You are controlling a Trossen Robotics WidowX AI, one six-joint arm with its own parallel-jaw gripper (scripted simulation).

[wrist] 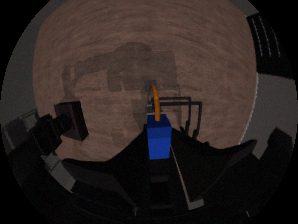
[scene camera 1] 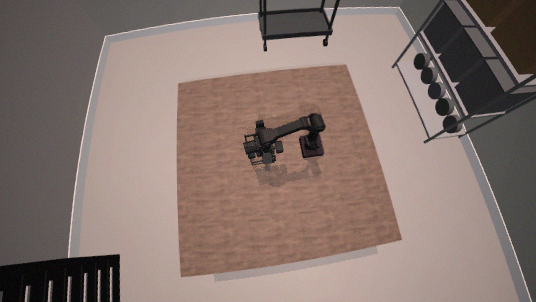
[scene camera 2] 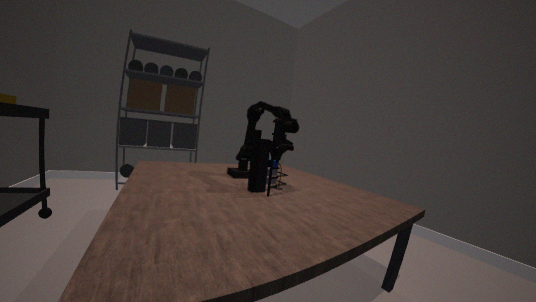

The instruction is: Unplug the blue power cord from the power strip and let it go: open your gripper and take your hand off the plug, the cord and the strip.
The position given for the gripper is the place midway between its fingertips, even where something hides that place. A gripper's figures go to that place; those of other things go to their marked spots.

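Scene:
Blue plug (wrist: 159,132), 80 mm from the lens. The gripper (wrist: 158,132), 100 mm from the lens.

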